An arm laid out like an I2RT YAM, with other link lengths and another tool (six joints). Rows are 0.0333 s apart.
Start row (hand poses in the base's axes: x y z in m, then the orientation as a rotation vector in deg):
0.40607 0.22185 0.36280 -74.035 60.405 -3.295
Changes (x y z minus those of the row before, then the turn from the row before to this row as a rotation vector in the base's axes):
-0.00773 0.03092 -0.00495 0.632 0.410 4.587
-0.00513 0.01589 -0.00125 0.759 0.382 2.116
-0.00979 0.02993 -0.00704 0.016 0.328 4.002
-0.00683 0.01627 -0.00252 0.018 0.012 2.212
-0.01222 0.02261 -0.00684 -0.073 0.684 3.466
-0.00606 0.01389 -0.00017 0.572 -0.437 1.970
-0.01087 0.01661 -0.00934 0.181 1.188 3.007
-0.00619 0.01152 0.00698 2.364 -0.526 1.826
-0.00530 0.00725 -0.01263 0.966 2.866 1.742
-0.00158 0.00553 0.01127 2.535 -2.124 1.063
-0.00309 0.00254 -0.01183 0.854 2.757 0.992
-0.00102 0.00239 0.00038 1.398 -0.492 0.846
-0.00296 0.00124 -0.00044 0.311 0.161 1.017
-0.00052 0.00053 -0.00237 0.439 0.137 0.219
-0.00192 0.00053 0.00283 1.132 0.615 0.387
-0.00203 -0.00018 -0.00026 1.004 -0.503 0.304
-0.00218 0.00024 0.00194 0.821 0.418 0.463
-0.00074 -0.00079 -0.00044 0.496 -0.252 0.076
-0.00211 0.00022 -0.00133 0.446 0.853 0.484
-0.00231 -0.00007 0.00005 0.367 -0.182 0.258
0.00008 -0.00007 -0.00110 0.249 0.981 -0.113
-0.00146 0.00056 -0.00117 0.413 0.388 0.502
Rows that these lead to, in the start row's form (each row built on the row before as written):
0.39834 0.25277 0.35785 -75.867 57.676 0.774
0.39321 0.26866 0.35660 -76.274 56.500 3.010
0.38342 0.29859 0.34956 -78.253 54.102 6.280
0.37659 0.31486 0.34704 -79.300 52.611 7.975
0.36437 0.33747 0.34020 -81.021 50.811 11.056
0.35831 0.35136 0.34003 -81.395 48.967 12.467
0.34744 0.36797 0.33069 -82.568 47.798 15.690
0.34125 0.37949 0.33767 -81.191 45.519 17.574
0.33595 0.38674 0.32504 -80.859 46.405 21.355
0.33437 0.39227 0.33631 -79.150 43.238 21.519
0.33128 0.39481 0.32448 -78.479 44.595 24.553
0.33026 0.39720 0.32486 -77.606 43.208 25.333
0.32730 0.39844 0.32442 -77.729 42.583 26.351
0.32678 0.39897 0.32205 -77.393 42.414 26.760
0.32486 0.39950 0.32488 -76.409 42.305 27.855
0.32283 0.39932 0.32462 -75.681 41.368 28.059
0.32065 0.39956 0.32656 -75.038 41.152 28.968
0.31991 0.39877 0.32612 -74.650 40.730 29.006
0.31780 0.39899 0.32479 -74.284 40.988 30.112
0.31549 0.39892 0.32484 -74.083 40.552 30.306
0.31557 0.39885 0.32374 -73.620 41.349 30.953
0.31411 0.39941 0.32257 -73.373 41.220 31.746

